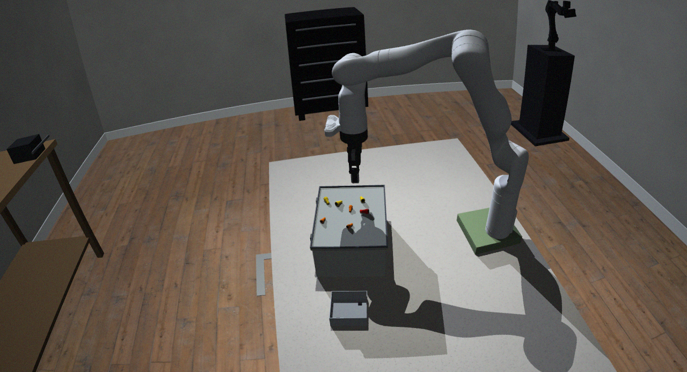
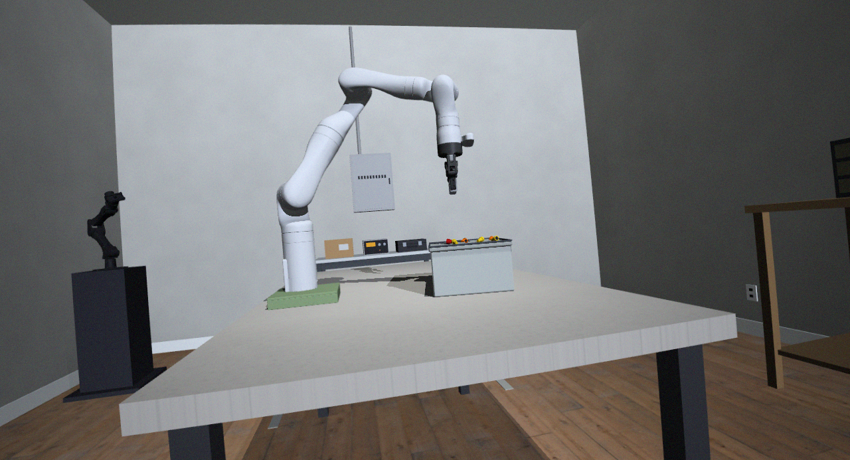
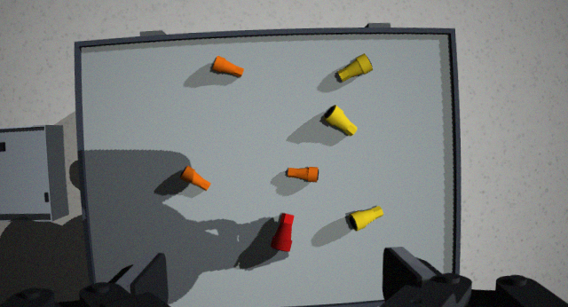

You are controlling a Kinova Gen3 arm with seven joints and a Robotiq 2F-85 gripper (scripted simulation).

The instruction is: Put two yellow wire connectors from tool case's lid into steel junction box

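Right now my hand is 2 cm past the red connector and 15 cm above it. Round my hand: tool case (2 cm ahead, 1 cm to the right, 19 cm below).
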